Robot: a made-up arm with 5 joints.
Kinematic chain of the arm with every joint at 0, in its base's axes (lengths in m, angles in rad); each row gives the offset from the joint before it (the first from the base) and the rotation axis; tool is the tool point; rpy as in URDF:
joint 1: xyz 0.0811 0 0.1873 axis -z
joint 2: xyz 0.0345 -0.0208 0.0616 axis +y
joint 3: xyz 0.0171 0 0.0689 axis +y
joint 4: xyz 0.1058 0 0.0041 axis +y
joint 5: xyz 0.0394 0.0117 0 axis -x
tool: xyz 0 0 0 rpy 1.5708 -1.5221 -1.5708
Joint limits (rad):
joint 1: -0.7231..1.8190
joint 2: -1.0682..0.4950
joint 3: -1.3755..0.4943
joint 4: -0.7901..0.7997
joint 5: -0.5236..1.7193
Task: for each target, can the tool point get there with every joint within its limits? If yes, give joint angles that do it. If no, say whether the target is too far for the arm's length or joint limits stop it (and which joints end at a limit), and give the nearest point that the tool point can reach.
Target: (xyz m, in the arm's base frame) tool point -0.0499 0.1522 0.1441
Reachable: no: joint limits stop it (at a limit: joint 2, joint 3, joint 4) | nearest point -0.0108 0.1068 0.3583 | short by 0.222 m
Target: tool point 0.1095 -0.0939 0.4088
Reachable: yes | joints 1.1847 -0.7928 -0.0922 0.4965 0.1794
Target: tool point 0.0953 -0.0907 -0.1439
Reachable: no: too far | nearest point 0.1025 -0.1368 0.1763 | short by 0.324 m
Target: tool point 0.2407 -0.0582 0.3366
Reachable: yes | joints 0.2961 -0.2962 0.0518 0.5745 1.4077
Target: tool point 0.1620 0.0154 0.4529
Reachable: yes | joints -0.2986 -0.3547 -0.7188 -0.2826 0.8506
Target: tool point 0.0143 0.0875 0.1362
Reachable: no: joint limits stop it (at a limit: joint 1, joint 2, joint 3, joint 4) | nearest point 0.1886 0.0827 0.1768 | short by 0.179 m
